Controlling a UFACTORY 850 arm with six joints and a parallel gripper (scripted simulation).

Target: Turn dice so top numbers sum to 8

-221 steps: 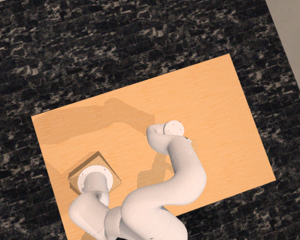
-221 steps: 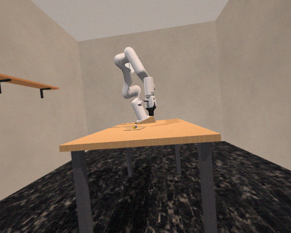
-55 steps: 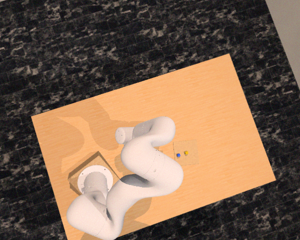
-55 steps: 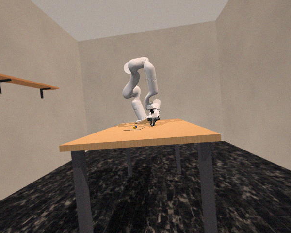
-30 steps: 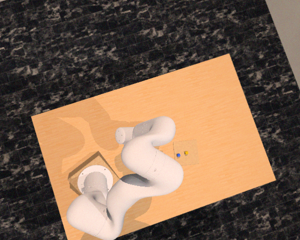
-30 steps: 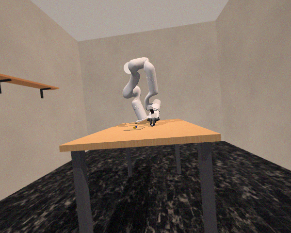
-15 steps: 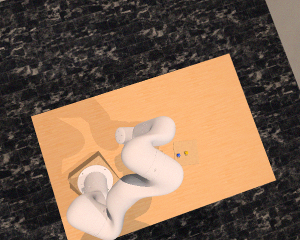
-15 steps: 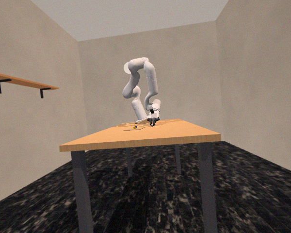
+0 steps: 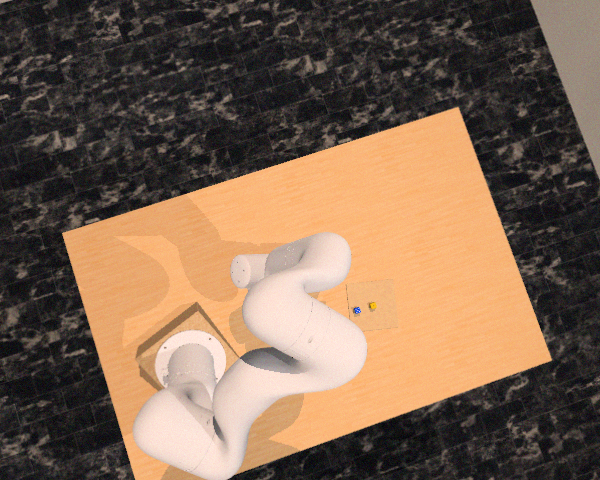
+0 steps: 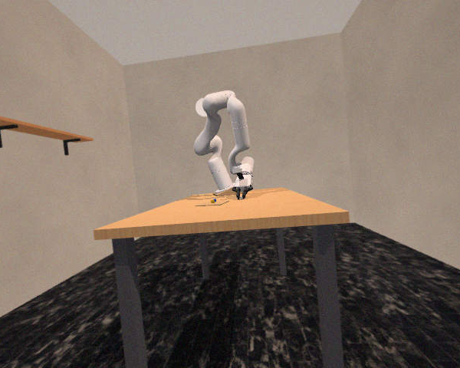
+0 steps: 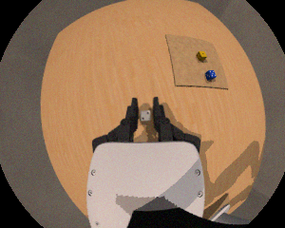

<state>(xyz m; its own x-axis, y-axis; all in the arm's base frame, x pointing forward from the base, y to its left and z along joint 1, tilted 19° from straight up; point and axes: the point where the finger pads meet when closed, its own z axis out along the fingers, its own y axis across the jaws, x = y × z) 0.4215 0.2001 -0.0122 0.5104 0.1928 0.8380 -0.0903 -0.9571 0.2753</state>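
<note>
Right now the white die is 2 cm below my hand. Round my hand: tan mat (13 cm to the right, 11 cm ahead, 2 cm below); blue die (14 cm to the right, 6 cm ahead, 1 cm below); yellow die (13 cm to the right, 11 cm ahead, 1 cm below).
</note>
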